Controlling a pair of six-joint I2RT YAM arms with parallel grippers.
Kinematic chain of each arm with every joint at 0, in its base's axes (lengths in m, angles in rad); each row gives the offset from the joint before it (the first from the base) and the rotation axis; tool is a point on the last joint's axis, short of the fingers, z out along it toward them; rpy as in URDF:
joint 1: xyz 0 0 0.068 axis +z
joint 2: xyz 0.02 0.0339 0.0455 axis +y
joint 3: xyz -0.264 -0.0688 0 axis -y
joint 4: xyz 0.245 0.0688 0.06 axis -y
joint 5: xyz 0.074 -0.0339 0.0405 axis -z
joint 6: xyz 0.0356 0 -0.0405 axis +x
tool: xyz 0 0 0 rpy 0 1.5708 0
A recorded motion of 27 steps. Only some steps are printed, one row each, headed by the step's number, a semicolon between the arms.
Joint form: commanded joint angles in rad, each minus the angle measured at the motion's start. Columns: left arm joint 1, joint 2, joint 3, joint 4, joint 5, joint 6; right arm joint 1, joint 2, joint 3, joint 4, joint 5, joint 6.
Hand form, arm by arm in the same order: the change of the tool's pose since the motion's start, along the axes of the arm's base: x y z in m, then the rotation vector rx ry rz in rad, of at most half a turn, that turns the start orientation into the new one. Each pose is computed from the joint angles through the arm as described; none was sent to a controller.
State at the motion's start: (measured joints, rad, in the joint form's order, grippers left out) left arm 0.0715 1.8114 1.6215 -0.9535 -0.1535 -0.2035; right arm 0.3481 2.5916 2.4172 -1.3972 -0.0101 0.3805
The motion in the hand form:
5: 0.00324 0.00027 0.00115 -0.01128 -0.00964 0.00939; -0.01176 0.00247 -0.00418 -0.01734 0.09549 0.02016
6: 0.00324 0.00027 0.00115 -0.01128 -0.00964 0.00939; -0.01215 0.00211 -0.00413 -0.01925 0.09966 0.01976
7: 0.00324 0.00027 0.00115 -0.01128 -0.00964 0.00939; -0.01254 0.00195 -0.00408 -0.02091 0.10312 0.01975
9: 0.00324 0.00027 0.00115 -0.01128 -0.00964 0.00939; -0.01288 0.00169 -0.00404 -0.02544 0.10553 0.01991
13: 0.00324 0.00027 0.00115 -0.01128 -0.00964 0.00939; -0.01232 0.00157 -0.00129 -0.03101 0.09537 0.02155
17: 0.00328 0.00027 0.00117 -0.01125 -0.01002 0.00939; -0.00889 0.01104 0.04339 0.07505 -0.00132 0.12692
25: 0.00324 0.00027 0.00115 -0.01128 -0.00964 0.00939; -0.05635 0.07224 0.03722 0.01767 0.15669 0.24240
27: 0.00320 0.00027 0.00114 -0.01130 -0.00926 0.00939; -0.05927 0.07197 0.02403 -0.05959 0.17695 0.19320
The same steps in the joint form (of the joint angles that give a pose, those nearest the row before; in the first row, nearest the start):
5: 0.0008 0.0103 0.0164 0.0008 0.0072 -0.0130; 0.0118 0.0003 -0.0180 -0.0774 -0.0164 -0.0092
6: 0.0008 0.0103 0.0164 0.0008 0.0072 -0.0130; 0.0114 0.0004 -0.0179 -0.0820 -0.0160 -0.0092
7: 0.0008 0.0103 0.0164 0.0008 0.0072 -0.0130; 0.0114 0.0004 -0.0179 -0.0858 -0.0156 -0.0092
9: 0.0008 0.0103 0.0164 0.0008 0.0072 -0.0130; 0.0114 0.0004 -0.0179 -0.0897 -0.0122 -0.0092
13: 0.0008 0.0103 0.0164 0.0008 0.0072 -0.0130; 0.0114 -0.0012 -0.0096 -0.0919 -0.0034 -0.0103
17: 0.0008 0.0103 0.0164 0.0011 0.0072 -0.0130; 0.0221 -0.0031 0.1677 -0.1479 -0.0710 -0.1041
25: 0.0008 0.0103 0.0164 0.0008 0.0072 -0.0130; 0.1781 -0.0023 0.1400 -0.2800 -0.0774 -0.0702
27: 0.0008 0.0103 0.0164 0.0004 0.0072 -0.0130; 0.1850 -0.0023 0.0839 -0.2716 -0.0206 -0.0107

